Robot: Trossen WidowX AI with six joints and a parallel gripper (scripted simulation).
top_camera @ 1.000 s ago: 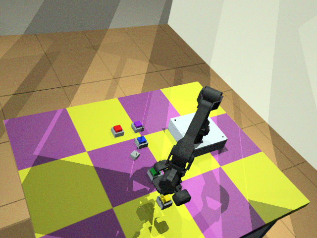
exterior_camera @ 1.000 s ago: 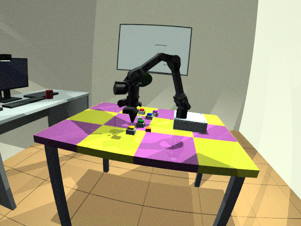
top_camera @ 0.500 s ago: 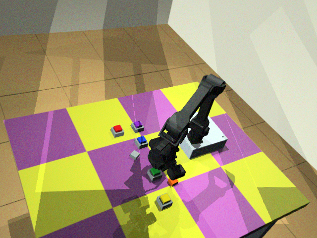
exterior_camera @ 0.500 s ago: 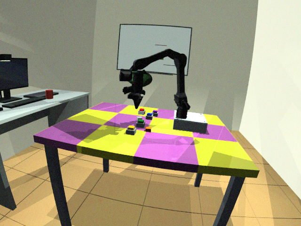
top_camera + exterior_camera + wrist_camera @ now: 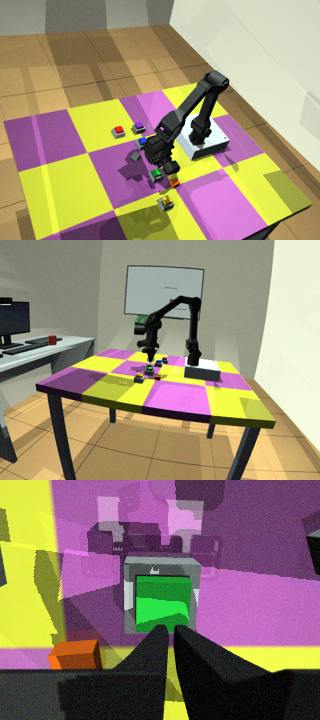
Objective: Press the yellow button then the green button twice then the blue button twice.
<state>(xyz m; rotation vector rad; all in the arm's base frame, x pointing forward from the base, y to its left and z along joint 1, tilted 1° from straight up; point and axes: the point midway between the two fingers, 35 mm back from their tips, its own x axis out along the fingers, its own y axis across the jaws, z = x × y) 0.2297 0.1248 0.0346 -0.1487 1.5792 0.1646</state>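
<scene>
The green button lies 4 cm below my gripper tip. The rest, counted from my gripper tip: grey block: 6 cm ahead, 12 cm to the right, 6 cm below; yellow button: 13 cm to the left, 4 cm below; orange block: 7 cm behind, 5 cm to the left, 6 cm below.
</scene>
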